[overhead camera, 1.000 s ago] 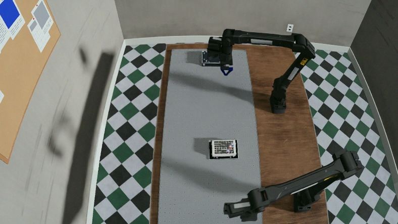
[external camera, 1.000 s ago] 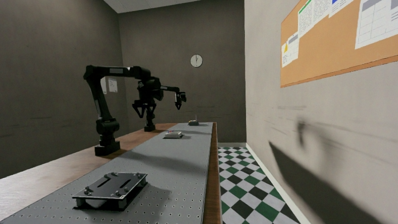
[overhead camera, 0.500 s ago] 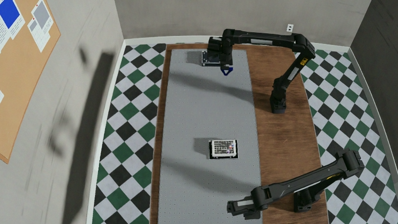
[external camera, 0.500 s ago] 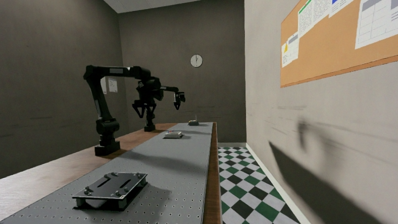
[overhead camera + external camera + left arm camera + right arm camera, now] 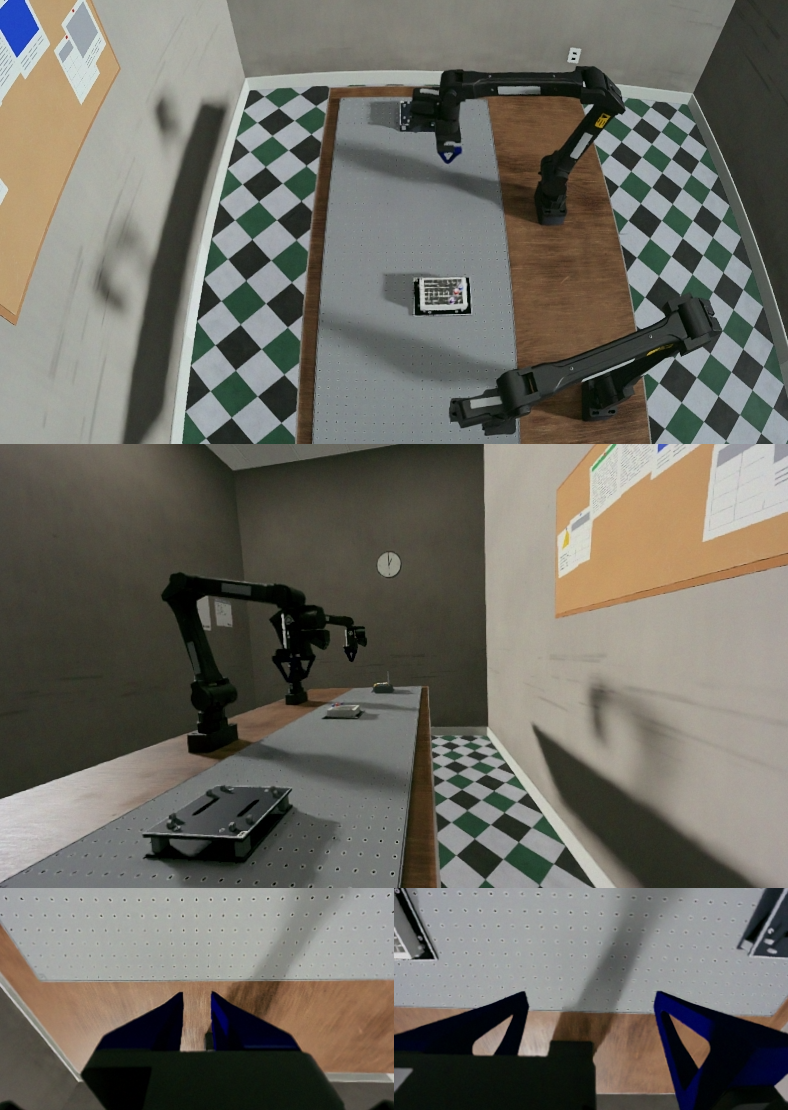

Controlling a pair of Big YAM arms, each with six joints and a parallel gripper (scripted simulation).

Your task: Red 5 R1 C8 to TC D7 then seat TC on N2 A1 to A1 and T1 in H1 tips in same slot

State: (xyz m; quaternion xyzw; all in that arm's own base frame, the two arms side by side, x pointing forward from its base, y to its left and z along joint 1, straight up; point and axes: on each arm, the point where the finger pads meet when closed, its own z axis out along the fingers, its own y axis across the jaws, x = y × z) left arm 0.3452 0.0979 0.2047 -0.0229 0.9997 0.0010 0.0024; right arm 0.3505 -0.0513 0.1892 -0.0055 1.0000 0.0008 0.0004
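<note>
The white well rack lies 35 cm to the left of my right hand, 20 cm below it and 5 cm ahead of it. Round my right hand: black raised nest 34 cm to the right, 19 cm below, 1 cm ahead.
</note>
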